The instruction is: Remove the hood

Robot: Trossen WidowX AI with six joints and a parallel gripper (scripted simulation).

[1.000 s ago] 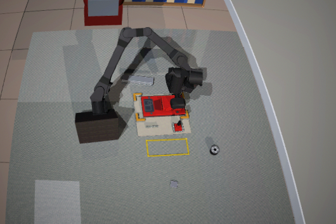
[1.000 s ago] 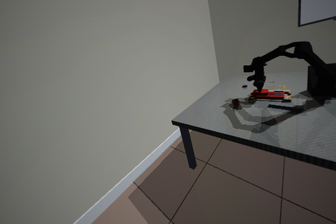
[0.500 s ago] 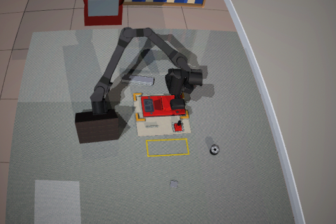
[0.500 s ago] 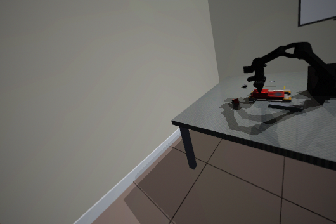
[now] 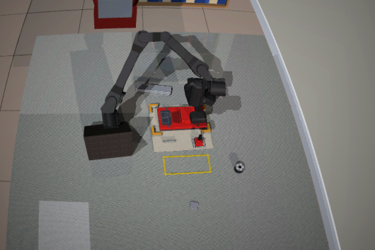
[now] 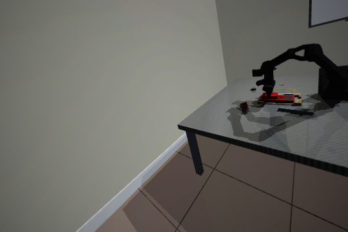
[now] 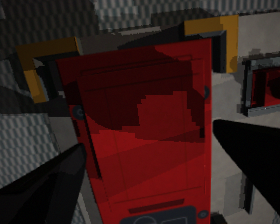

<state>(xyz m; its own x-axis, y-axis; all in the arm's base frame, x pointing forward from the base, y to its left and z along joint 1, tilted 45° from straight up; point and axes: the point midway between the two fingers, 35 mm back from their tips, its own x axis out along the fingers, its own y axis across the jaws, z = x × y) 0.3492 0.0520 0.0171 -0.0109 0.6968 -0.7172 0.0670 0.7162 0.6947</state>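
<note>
Right now the red hood is right at my gripper tip. The rest, counted from my gripper tip: grey flat bar (130 mm behind, 180 mm to the left, 30 mm below); wheel (140 mm ahead, 270 mm to the right, 30 mm below).
</note>
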